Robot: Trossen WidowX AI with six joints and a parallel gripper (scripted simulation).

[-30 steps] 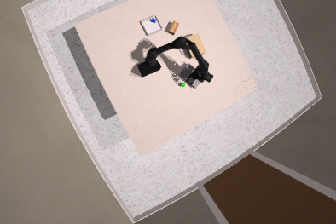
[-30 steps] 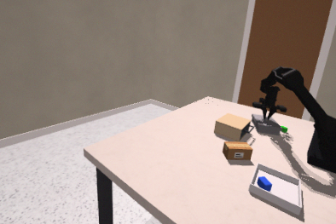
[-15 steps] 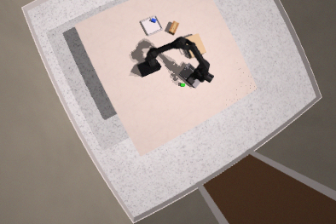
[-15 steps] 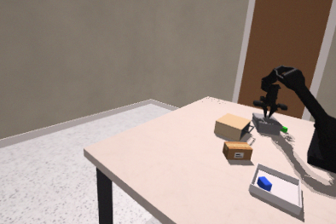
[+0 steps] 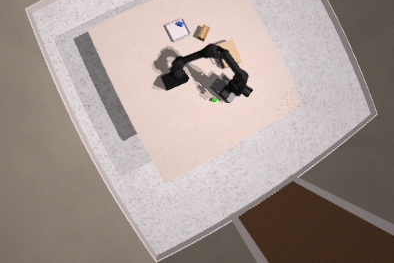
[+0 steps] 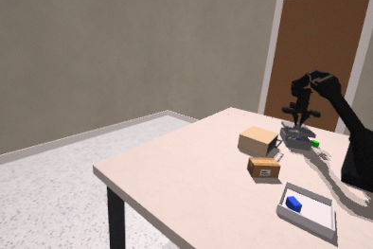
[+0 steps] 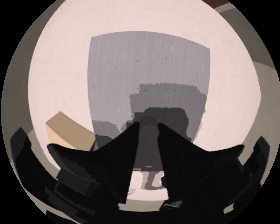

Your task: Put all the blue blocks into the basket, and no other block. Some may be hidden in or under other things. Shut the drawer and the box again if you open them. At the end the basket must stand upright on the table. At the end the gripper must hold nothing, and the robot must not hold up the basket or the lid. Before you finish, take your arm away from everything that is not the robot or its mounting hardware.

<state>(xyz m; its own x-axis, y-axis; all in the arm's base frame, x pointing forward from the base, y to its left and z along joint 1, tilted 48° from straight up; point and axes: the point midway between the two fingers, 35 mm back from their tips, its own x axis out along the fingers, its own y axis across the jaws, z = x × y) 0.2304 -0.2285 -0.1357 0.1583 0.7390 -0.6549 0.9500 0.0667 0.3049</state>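
Now: the grey box 120 mm below my hand. Also, from my hand: tan drawer unit 180 mm ahead, 200 mm to the left, 100 mm below; grey lid 40 mm below; green block 110 mm behind, 30 mm to the right, 120 mm below.
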